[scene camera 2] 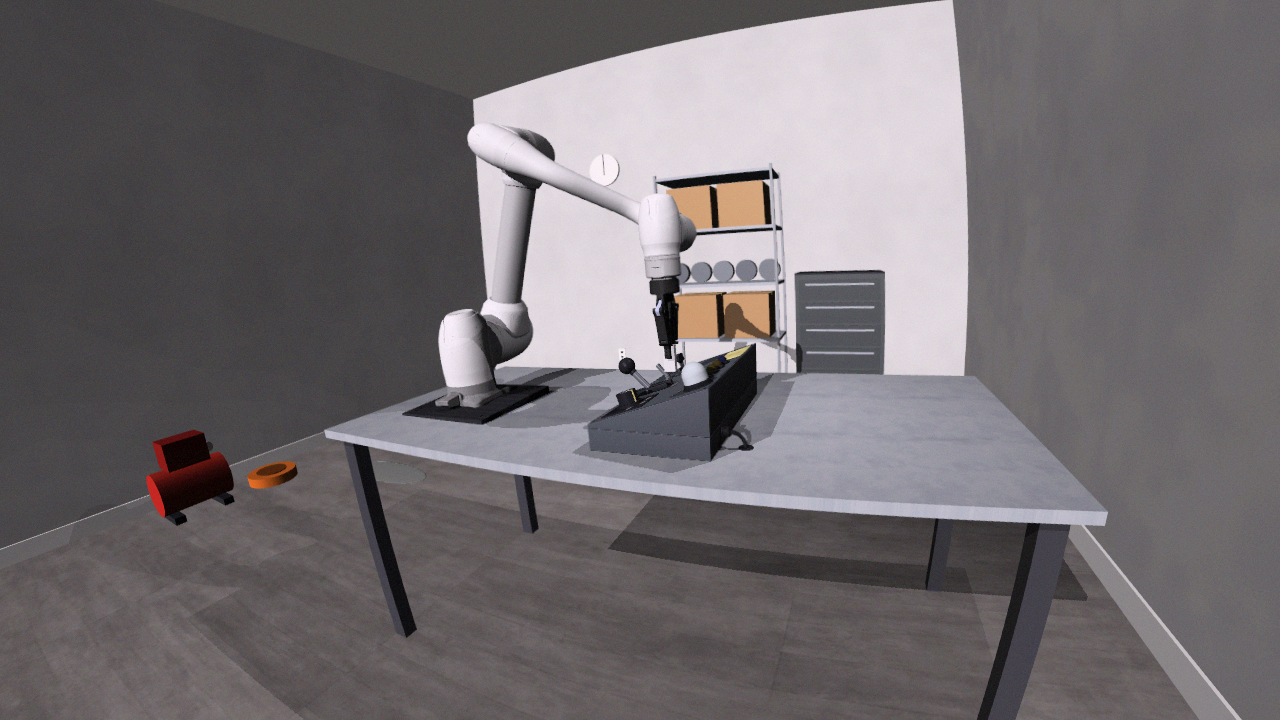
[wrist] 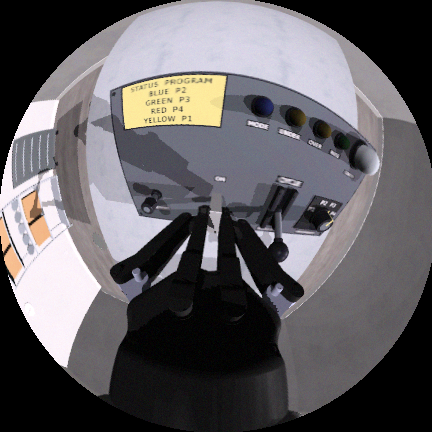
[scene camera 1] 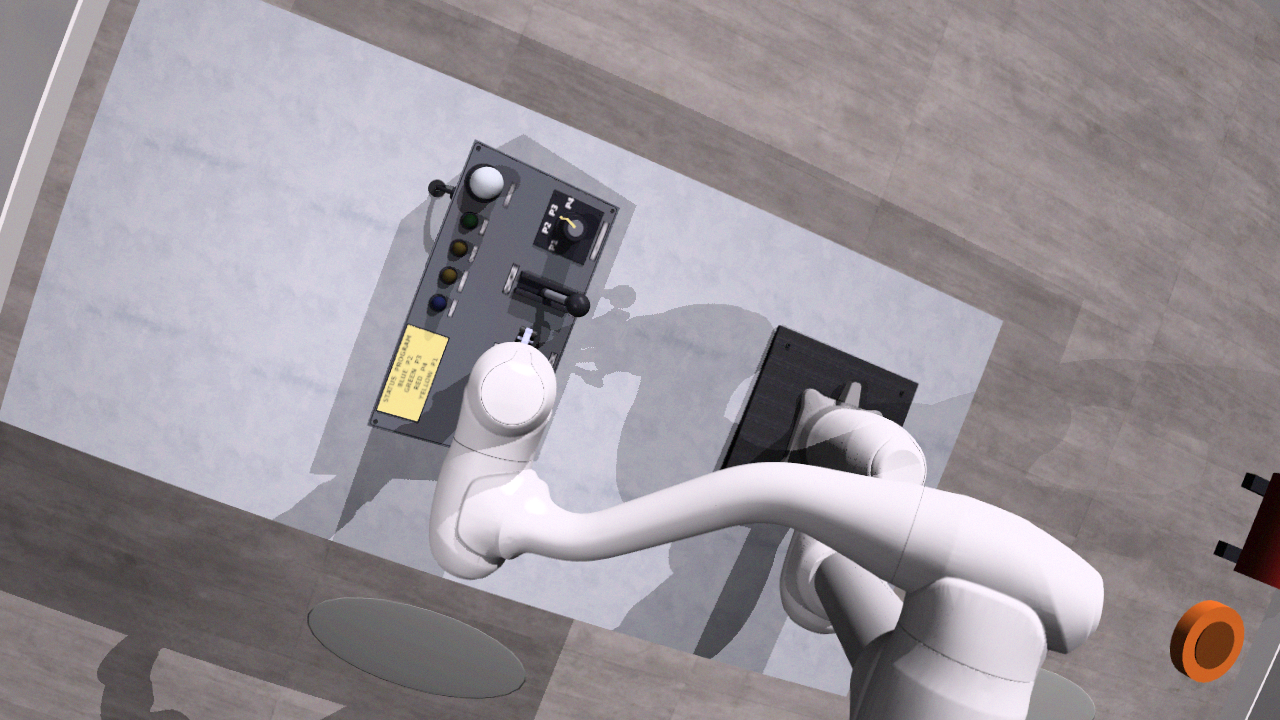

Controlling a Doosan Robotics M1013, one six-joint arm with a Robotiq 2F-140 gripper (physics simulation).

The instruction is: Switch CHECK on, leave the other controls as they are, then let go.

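Where they show: gripper, between the fingertips: [scene camera 2: 670, 371] [wrist: 215, 201]; arm's base, origin of its link: [scene camera 2: 473, 397] [scene camera 1: 829, 442].
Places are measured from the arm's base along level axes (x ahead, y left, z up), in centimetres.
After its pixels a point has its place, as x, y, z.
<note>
The dark grey control panel [scene camera 1: 483, 295] {72.8, -6.4, 9.9} [scene camera 2: 648, 437] {69.1, -29.5, 2.7} [wrist: 185, 150] {72.5, 7.0, 9.6} stands on the table. My gripper [scene camera 2: 667, 355] {64.5, 2.0, 9.0} [wrist: 215, 201] {64.5, 2.0, 9.0} is shut and empty, pointing down low over the panel. In the wrist view its fingertips are just below the ON label [wrist: 220, 179] {68.1, 1.5, 8.3}, left of the CYCLE lever [wrist: 278, 225] {61.2, -9.9, 10.1}. A pale strip shows between the fingertips; I cannot tell whether it is the CHECK switch's lever or part of the fingers. The fingers hide that spot, and no CHECK label can be read. The wrist hides the fingertips in scene camera 1.
A black ball knob [scene camera 1: 577, 304] {57.6, -10.0, 14.9} [scene camera 2: 626, 365] {58.0, -11.7, 13.4} [wrist: 279, 250] {58.7, -9.3, 14.2} tops the CYCLE lever. A rotary selector [scene camera 1: 573, 229] {62.0, -21.8, 10.1} [wrist: 322, 220] {63.0, -20.4, 10.1}, a row of lamps and a white dome [scene camera 1: 486, 182] {77.4, -23.6, 16.9} [scene camera 2: 694, 374] {78.3, -26.2, 14.9} [wrist: 366, 159] {77.2, -21.6, 15.5} are on the panel. Another small control [wrist: 150, 204] {63.9, 12.9, 11.0} is left of the fingertips.
</note>
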